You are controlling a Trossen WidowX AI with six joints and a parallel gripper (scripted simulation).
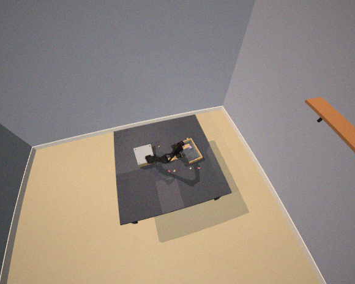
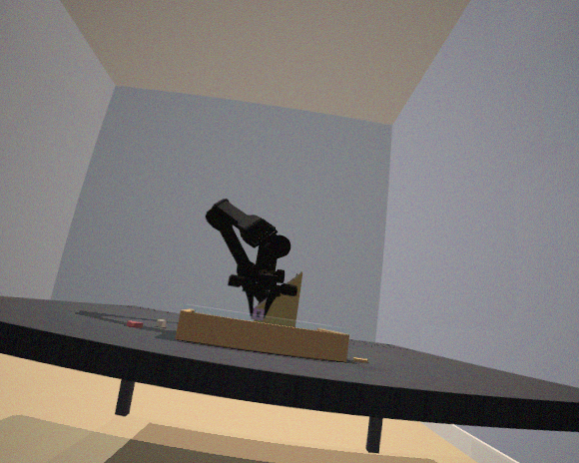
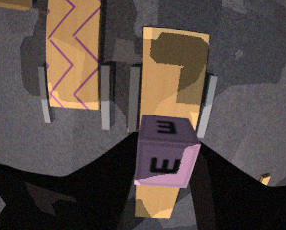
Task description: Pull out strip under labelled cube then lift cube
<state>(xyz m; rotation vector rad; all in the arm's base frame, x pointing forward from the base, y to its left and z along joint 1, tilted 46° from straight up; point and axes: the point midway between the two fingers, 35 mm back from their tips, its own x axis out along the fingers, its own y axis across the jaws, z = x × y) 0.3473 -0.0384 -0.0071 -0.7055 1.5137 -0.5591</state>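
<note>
My gripper tip is 50 mm past the plain strip, 20 mm to the left of it and 50 mm above it. Also, from my gripper tip: small tan strip (240 mm ahead, 220 mm to the left, 50 mm below).
</note>
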